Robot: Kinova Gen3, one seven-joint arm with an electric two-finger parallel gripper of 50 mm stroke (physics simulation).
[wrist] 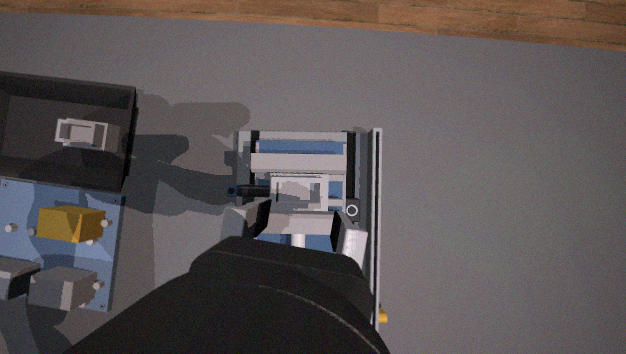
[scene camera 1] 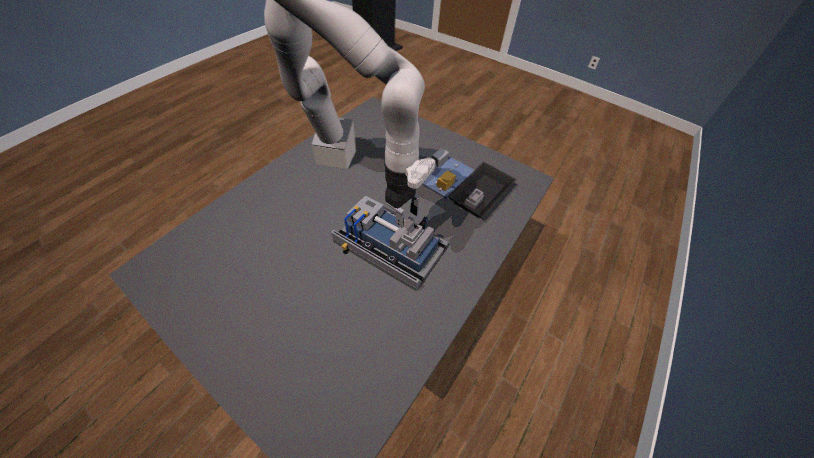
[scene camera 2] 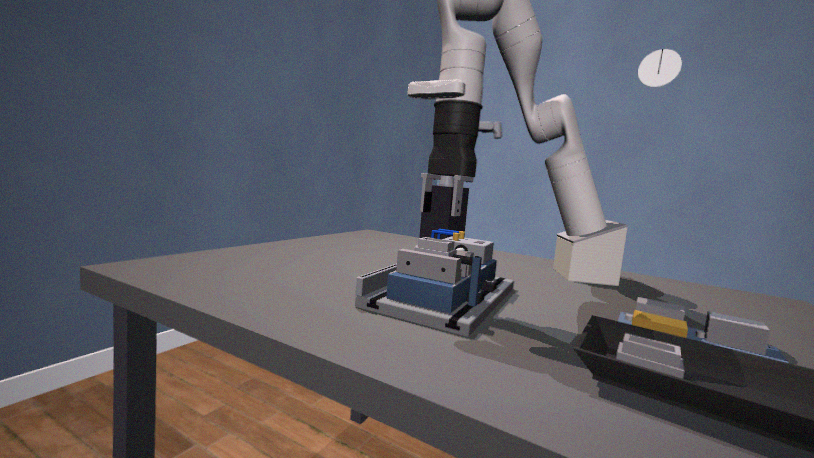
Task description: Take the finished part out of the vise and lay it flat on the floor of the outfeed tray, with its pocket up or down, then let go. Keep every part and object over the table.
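Places are measured from the arm's base along level axes (x ahead, y left, z up), in centimetres.
Pixels of known places: gripper, fingertip midpoint: point(wrist: 300, 218) point(scene camera 1: 407, 219) point(scene camera 2: 439, 213); arm's base at its link origin: point(scene camera 1: 330, 132) point(scene camera 2: 586, 229).
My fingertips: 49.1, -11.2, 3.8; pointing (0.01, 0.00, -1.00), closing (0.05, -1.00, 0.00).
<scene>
Ahead of a thing's pixels: the offset from my fingertips to its top centre, as dx, dy, dz. "spot": to the spot under its first point.
The finished part @[+1.7, +0.9, -4.1] point(scene camera 1: 413, 232) point(scene camera 2: 435, 244) point(wrist: 324, 192) is light grey, with a rectangular pocket facing up. It sits between the jaws of the vise @[-5.2, -0.9, -5.7] point(scene camera 1: 425, 243) point(scene camera 2: 426, 264) point(wrist: 298, 162), standing a little above them. My gripper point(scene camera 1: 407, 215) point(scene camera 2: 441, 212) point(wrist: 300, 218) is open and empty, pointing down above the vise. In the wrist view its fingertips straddle the near jaw, beside the part; in scene camera 2 they are clearly higher than the part. The black outfeed tray point(scene camera 1: 495, 185) point(scene camera 2: 711, 393) point(wrist: 30, 150) stands beside the vise.
Another grey pocketed part @[+2.2, +31.4, -10.9] point(scene camera 1: 474, 197) point(scene camera 2: 650, 353) point(wrist: 82, 134) lies in the tray, near its vise-side end. A blue plate @[spot: -13.5, +26.6, -14.8] point(wrist: 107, 250) beside the tray holds a yellow block @[-10.1, +31.0, -11.2] point(scene camera 1: 446, 180) point(scene camera 2: 660, 323) point(wrist: 70, 223) and grey blocks. A black rod @[+0.6, +5.6, -6.0] point(wrist: 252, 190) reaches the part's side. Blue hoses point(scene camera 1: 350, 221) rise at the vise's far end.
</scene>
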